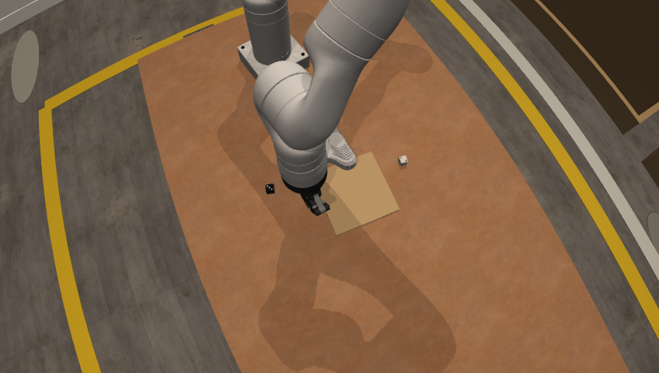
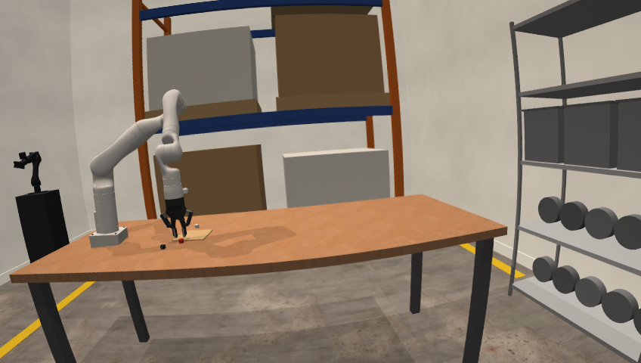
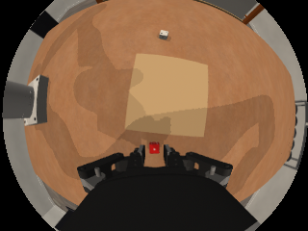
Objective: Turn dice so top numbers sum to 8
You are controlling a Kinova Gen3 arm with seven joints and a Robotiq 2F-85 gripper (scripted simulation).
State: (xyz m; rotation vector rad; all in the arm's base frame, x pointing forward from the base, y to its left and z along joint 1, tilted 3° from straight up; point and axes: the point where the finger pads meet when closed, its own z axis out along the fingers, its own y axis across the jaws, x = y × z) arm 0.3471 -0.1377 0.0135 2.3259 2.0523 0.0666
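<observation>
My gripper is now 3 cm above the red die. The rest, counted from my hand: black die (7 cm behind, 5 cm to the right, 3 cm below); then tan mat (9 cm to the left, 4 cm below, 4 cm ahead); then white die (21 cm to the left, 5 cm ahead, 3 cm below).
</observation>
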